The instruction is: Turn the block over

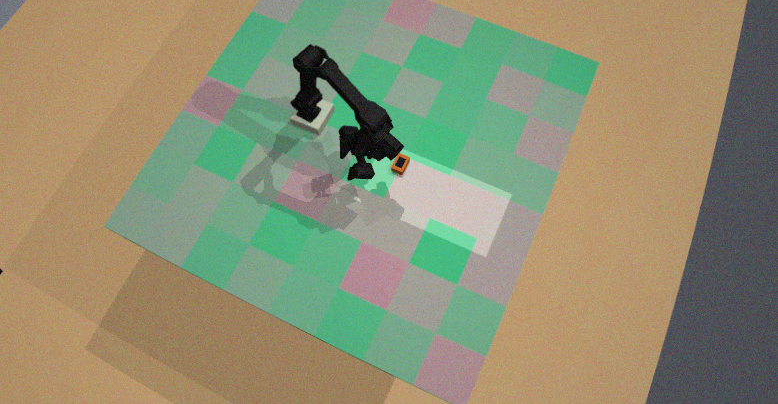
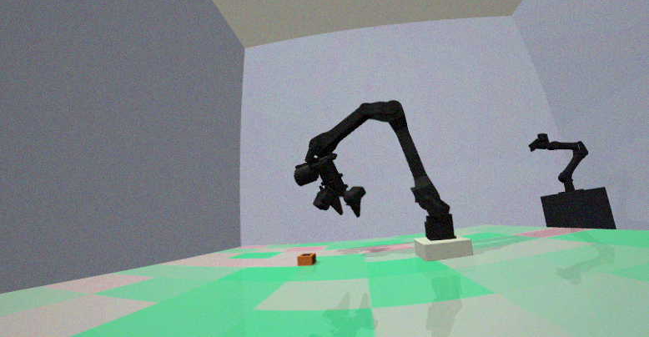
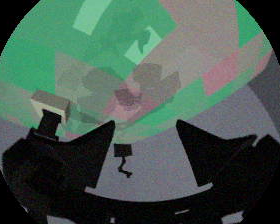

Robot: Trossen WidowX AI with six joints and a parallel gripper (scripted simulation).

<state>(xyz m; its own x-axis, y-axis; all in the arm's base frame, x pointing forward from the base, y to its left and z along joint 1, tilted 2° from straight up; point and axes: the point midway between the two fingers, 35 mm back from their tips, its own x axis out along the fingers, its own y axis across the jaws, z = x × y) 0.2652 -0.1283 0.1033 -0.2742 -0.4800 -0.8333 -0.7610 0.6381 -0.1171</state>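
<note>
My gripper tip is 11 cm short of the block, 15 cm to the right of it and 11 cm above it.
</note>
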